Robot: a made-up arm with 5 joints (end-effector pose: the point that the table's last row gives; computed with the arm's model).
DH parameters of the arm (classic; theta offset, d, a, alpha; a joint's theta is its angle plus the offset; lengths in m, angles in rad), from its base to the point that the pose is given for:
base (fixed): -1.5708 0.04 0 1.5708
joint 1: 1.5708 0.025 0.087 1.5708
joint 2: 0 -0.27 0.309 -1.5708
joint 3: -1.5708 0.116 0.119 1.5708
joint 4: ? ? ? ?
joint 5: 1.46 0 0.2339 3.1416
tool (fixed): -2.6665 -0.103 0 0
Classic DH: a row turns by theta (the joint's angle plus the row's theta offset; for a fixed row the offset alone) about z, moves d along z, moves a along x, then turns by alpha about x.
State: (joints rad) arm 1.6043 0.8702 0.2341 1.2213 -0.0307
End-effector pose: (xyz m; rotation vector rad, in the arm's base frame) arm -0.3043 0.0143 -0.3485 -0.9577 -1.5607 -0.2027
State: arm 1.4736 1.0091 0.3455 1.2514 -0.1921
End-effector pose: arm -0.2973 -0.0065 -0.3391 -0.9057 -1.6302 -0.1129
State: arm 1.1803 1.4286 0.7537 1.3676 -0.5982
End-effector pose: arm -0.1976 -0.0741 -0.3271 -0.8314 -2.0448 -0.0803
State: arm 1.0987 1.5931 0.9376 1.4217 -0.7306
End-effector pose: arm -0.1420 -0.0933 -0.3195 -0.8192 -2.2430 -0.1806
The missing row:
joint 4: 0.586 0 0.1356 0
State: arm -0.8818 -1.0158 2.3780 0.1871 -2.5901
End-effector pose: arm 0.4887 -0.1039 0.7904 0.6670 -1.5031 -2.1349
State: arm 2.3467 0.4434 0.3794 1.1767 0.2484
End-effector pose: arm -0.2528 -0.1298 -0.3242 -1.7301 -1.9284 0.0187
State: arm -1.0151 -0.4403 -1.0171 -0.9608 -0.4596
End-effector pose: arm -0.2579 0.0089 0.1863 1.9606 -0.9537 0.8513
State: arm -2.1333 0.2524 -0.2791 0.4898 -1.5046
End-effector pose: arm -0.4787 -0.0885 -0.0081 1.9955 -1.3323 0.2164
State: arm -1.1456 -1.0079 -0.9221 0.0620 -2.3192
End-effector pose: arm -0.2029 -0.1056 0.1720 2.1797 -1.3691 1.2341
